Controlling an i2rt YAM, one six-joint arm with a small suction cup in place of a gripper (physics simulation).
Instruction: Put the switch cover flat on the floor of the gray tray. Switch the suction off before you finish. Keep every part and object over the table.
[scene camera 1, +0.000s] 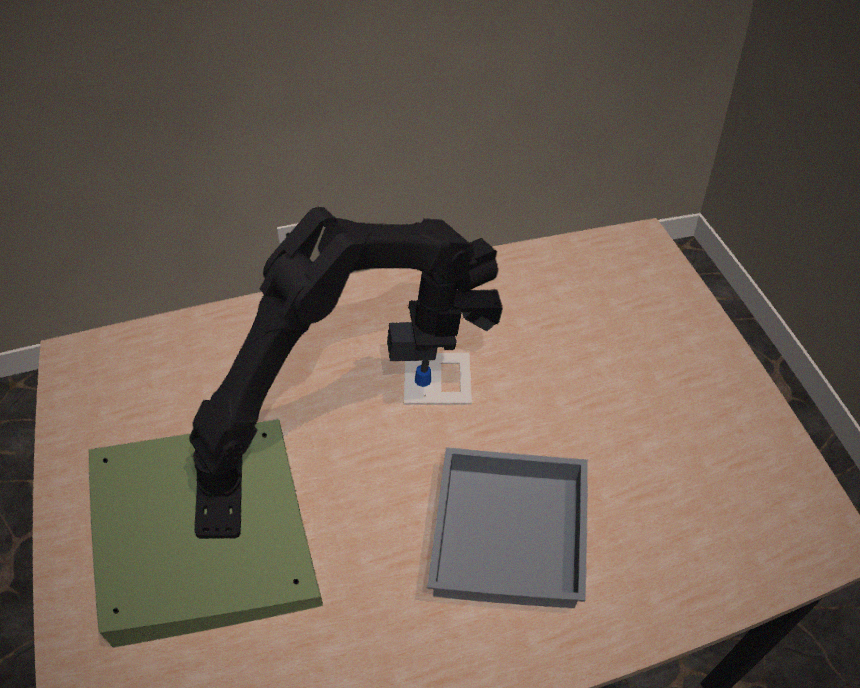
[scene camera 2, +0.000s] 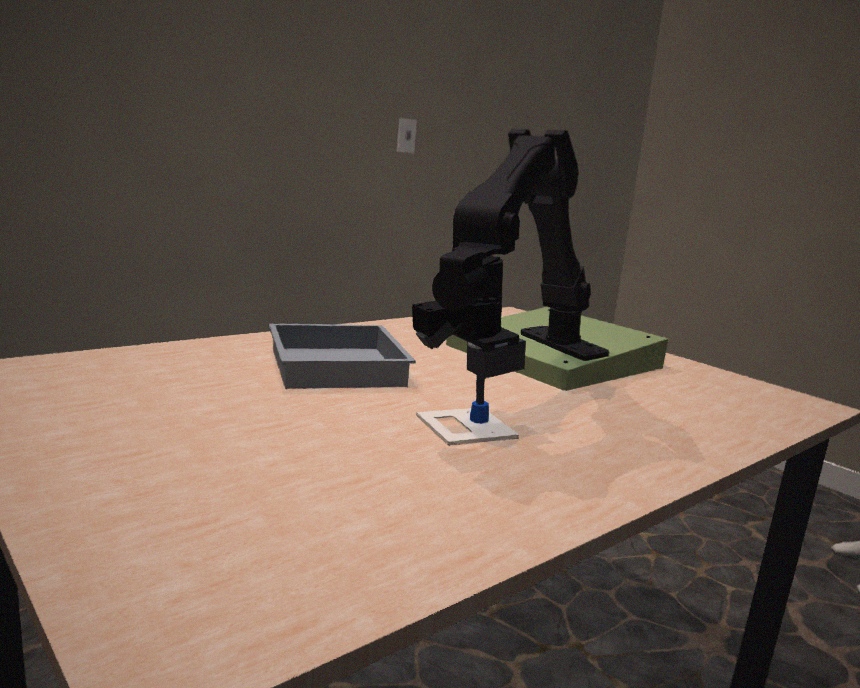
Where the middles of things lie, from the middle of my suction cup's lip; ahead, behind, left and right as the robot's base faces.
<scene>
Now: the white switch cover (scene camera 1: 413, 394) 30 mm ahead of my suction cup and 10 mm below it. The rest, counted from my suction cup: gray tray (scene camera 1: 511, 528): 100 mm ahead, 320 mm to the right, 10 mm above.
</scene>
